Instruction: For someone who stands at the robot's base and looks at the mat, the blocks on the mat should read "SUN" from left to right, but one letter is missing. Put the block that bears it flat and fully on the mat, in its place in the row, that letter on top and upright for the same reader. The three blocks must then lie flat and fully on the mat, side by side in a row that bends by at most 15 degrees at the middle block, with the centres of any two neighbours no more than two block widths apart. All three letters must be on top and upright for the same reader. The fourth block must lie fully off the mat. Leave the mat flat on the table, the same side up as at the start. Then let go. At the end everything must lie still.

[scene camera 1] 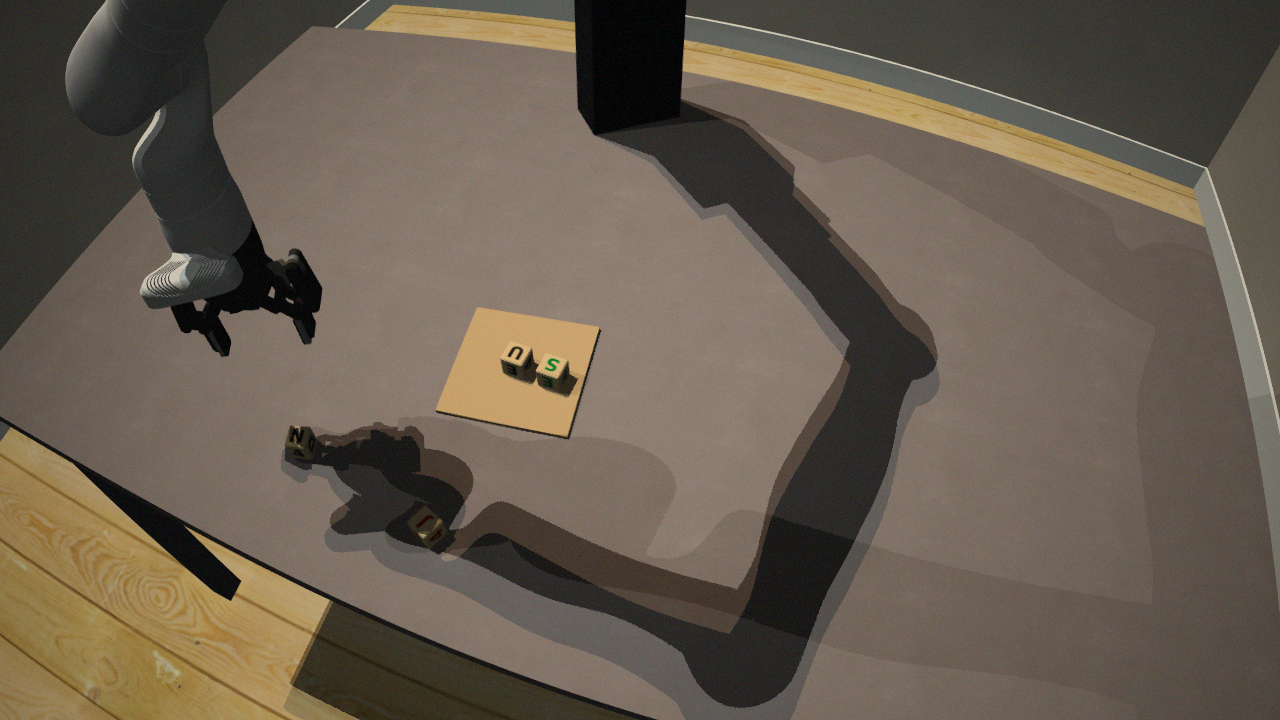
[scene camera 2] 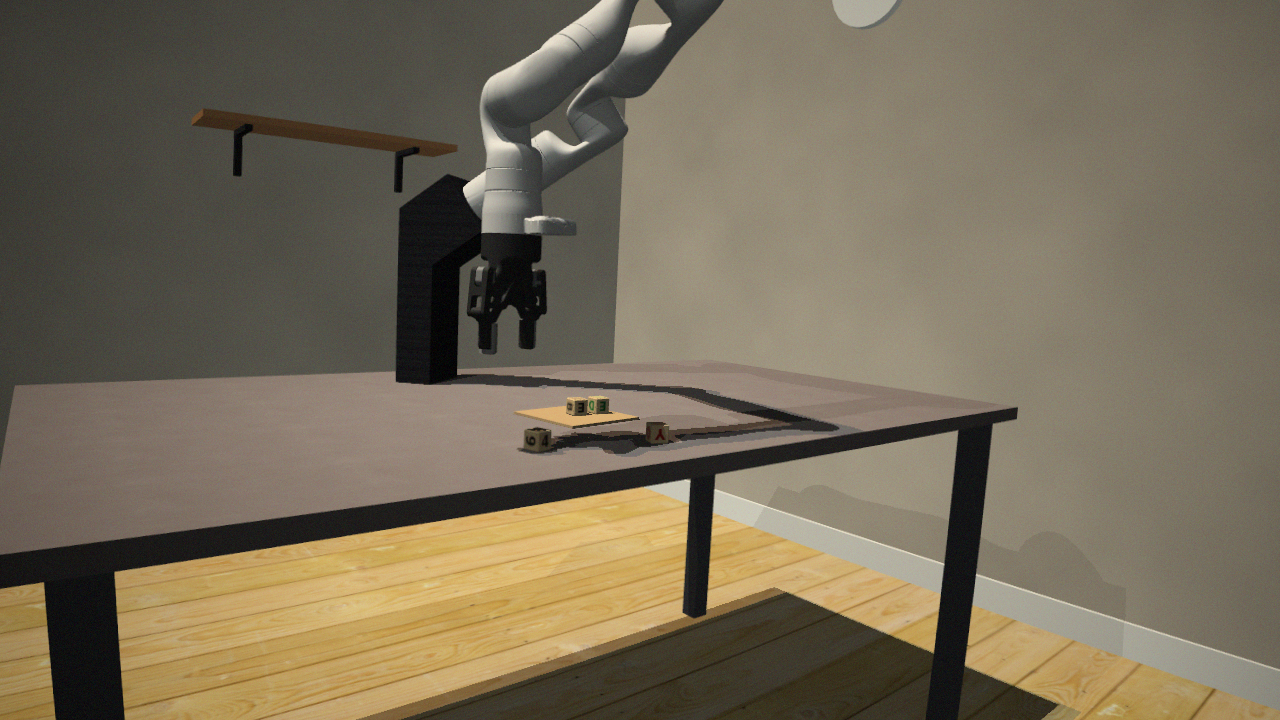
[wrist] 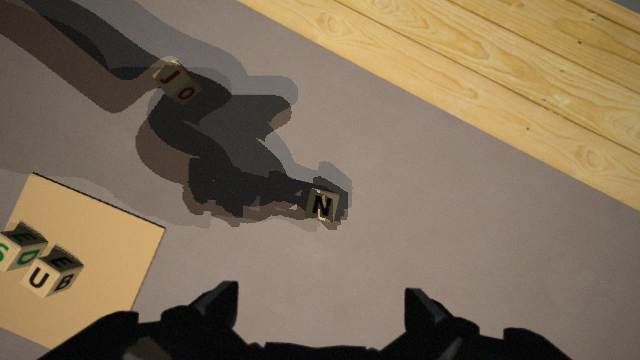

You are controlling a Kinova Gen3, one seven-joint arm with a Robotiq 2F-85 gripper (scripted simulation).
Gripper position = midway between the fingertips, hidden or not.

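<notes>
My gripper is visible to me in scene camera 1 (scene camera 1: 267,343). I find the gripper in scene camera 2 (scene camera 2: 508,351) as well, and again in the wrist view (wrist: 320,303). There is also a mat (scene camera 1: 477,389), and the same mat appears in the wrist view (wrist: 117,248) and in scene camera 2 (scene camera 2: 556,415).
</notes>
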